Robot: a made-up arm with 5 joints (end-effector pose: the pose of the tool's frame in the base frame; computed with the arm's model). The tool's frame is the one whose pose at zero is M.
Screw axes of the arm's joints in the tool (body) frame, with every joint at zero. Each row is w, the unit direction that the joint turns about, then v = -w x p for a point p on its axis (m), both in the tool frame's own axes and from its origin. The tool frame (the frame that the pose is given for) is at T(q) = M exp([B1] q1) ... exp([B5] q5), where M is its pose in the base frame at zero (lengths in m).
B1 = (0, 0, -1, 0.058, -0.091, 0)
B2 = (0, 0, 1, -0.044, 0.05, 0)
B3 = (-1, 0, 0, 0, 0.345, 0.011)
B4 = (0, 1, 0, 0.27, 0, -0.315)
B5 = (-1, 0, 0, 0, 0.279, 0.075)
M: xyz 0.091 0.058 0.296 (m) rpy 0 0 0 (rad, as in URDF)
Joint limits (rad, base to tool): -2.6..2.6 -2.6..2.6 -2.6..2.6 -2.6..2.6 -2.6..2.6
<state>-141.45 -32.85 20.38 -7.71 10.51</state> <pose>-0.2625 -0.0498 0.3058 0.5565 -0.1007 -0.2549 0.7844</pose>
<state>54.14 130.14 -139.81 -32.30 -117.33</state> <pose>-0.0576 0.1116 -0.1998 0.4385 -0.7598 -0.2474 0.4114</pose>
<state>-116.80 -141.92 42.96 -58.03 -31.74</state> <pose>-0.1592 0.3655 0.3745 0.9135 -0.1673 -0.3578 0.0980</pose>
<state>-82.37 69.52 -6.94 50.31 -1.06</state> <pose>-0.1525 0.0759 -0.0469 0.1981 -0.3965 0.1643 0.8812</pose>
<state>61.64 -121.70 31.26 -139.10 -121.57</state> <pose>0.3809 -0.2220 0.4027 0.9032 -0.2272 -0.2412 -0.2728</pose>
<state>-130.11 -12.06 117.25 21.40 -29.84</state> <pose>-0.3007 -0.0051 0.0102 0.5183 -0.3945 -0.5550 0.5174</pose>
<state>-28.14 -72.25 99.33 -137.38 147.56</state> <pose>0.0804 0.5992 -0.3934 0.3286 0.6003 0.6742 0.2776</pose>
